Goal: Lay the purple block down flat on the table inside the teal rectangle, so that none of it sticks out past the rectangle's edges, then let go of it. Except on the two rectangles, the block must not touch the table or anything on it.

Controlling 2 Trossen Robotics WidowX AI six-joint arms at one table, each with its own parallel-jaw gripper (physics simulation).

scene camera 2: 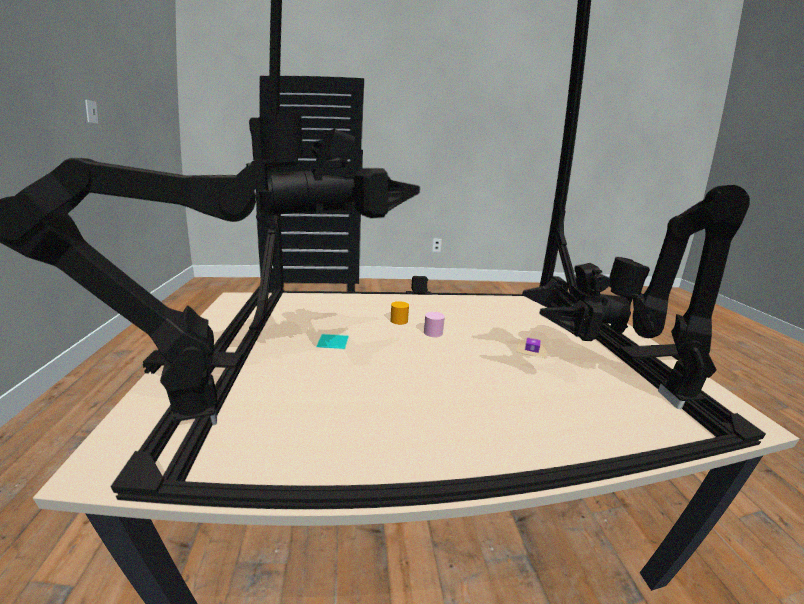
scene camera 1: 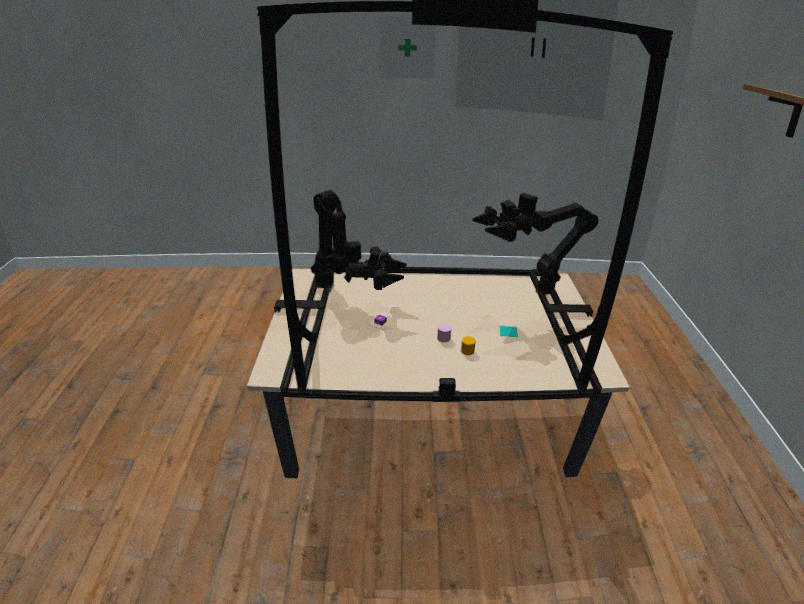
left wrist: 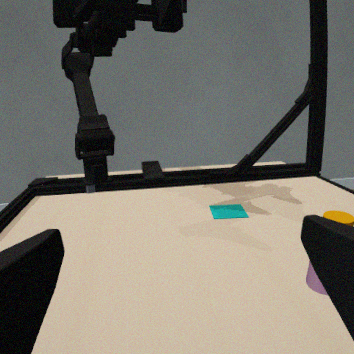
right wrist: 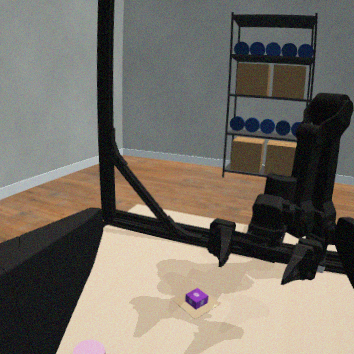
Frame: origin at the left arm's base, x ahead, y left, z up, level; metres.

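Seen in the pictures: left gripper, fingertip midpoint: [scene camera 2: 530,301] [scene camera 1: 405,270] [left wrist: 183,235] [right wrist: 249,272]; right gripper, fingertip midpoint: [scene camera 2: 405,187] [scene camera 1: 478,224] [right wrist: 222,225]; left arm's base, link origin: [scene camera 2: 682,391] [scene camera 1: 324,283]; right arm's base, link origin: [scene camera 2: 194,406] [scene camera 1: 546,290] [left wrist: 96,180].
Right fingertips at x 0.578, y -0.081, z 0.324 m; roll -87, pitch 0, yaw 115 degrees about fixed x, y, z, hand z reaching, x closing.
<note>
Offsets run from my right fingertips to a thing's top centre. "*": to the spot under its first point. Level surfaces: height alone.
The purple block @(0.128 m right, 0.322 m back, 0.324 m down) [scene camera 1: 380,319] [scene camera 2: 532,345] [right wrist: 197,298] lies on a pale yellow rectangle @(* 0.113 m right, 0.289 m back, 0.343 m down) [right wrist: 196,314], in the shadow of the left arm. The teal rectangle @(* 0.134 m right, 0.135 m ahead, 0.343 m down) [scene camera 1: 508,331] [scene camera 2: 332,341] [left wrist: 229,211] lies flat and bare, at the right in scene camera 1. My left gripper [scene camera 1: 404,271] [scene camera 2: 532,302] [left wrist: 183,235] is open and empty, above table height near the block; its fingers also show in the right wrist view [right wrist: 252,272]. The block does not show in the left wrist view. My right gripper [scene camera 1: 479,225] [scene camera 2: 417,189] is open and empty, high above the table.
A pink cylinder @(0.198 m right, 0.095 m back, 0.298 m down) [scene camera 1: 443,332] [scene camera 2: 434,324] [left wrist: 318,280] [right wrist: 89,347] and an orange cylinder @(0.260 m right, 0.014 m back, 0.299 m down) [scene camera 1: 467,345] [scene camera 2: 399,312] [left wrist: 338,217] stand between the block and the teal rectangle. Black frame rails [scene camera 1: 441,394] [scene camera 2: 389,492] and upright posts border the table @(0.344 m down) [scene camera 1: 389,364] [scene camera 2: 415,416].
</note>
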